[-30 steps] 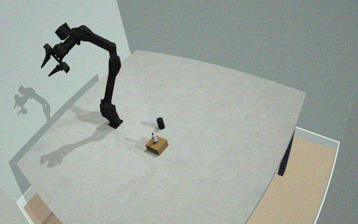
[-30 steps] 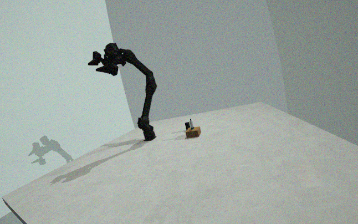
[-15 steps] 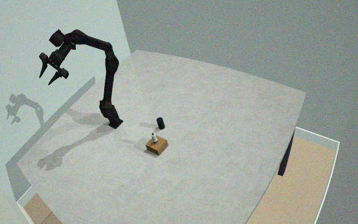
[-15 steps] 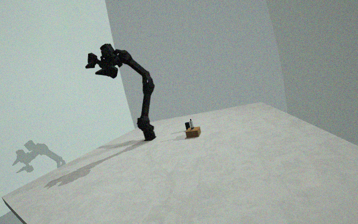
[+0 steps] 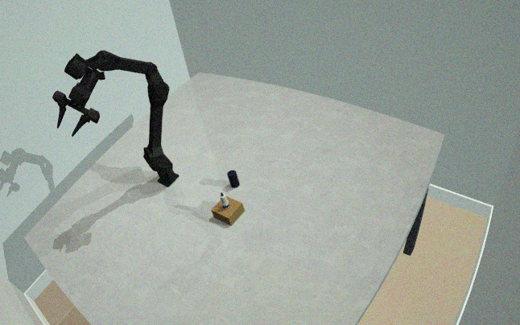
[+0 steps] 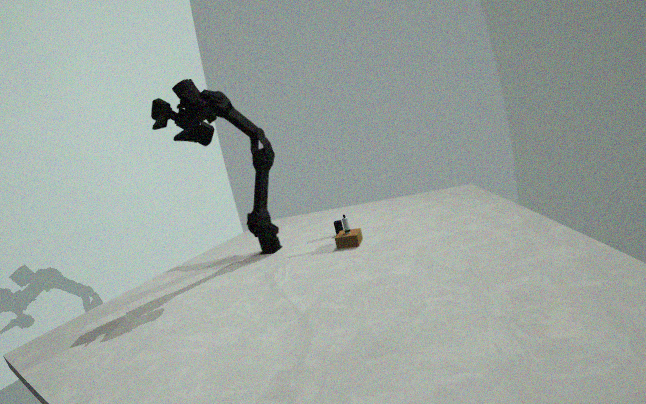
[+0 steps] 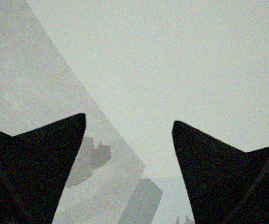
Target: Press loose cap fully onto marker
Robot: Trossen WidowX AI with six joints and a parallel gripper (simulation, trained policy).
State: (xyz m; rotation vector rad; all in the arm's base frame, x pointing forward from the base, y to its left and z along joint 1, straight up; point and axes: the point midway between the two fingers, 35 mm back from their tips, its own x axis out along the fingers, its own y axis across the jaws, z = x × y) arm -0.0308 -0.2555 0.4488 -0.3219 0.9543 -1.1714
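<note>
My gripper tip is 41 cm above the black marker cap, 38 cm to the right of it and 28 cm short of it. Also, from my gripper tip: tan holder block: 42 cm below, 34 cm ahead, 26 cm to the left.
</note>
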